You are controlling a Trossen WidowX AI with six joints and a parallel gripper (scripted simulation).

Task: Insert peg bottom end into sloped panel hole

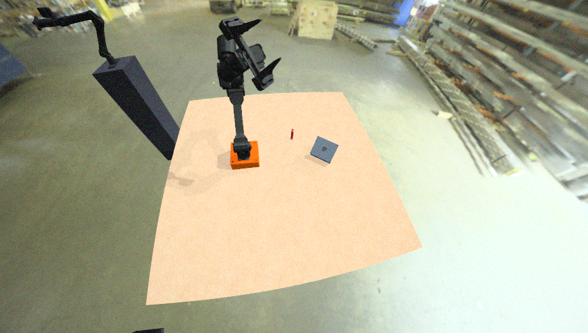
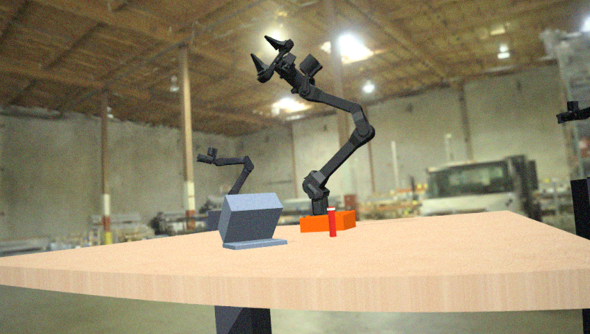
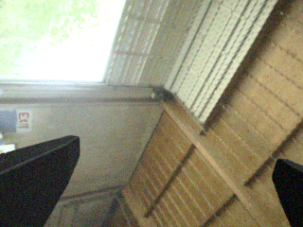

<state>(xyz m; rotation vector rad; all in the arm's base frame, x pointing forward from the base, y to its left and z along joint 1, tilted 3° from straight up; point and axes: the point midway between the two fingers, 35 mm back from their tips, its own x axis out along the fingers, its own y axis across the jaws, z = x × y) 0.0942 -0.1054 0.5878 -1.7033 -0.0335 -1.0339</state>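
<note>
Now: the red peg 150 mm ahead of my gripper tip, 260 mm to the left of it and 600 mm below it. Also, from my gripper tip: blue-grey sloped panel 300 mm ahead, 100 mm to the left, 590 mm below.
</note>
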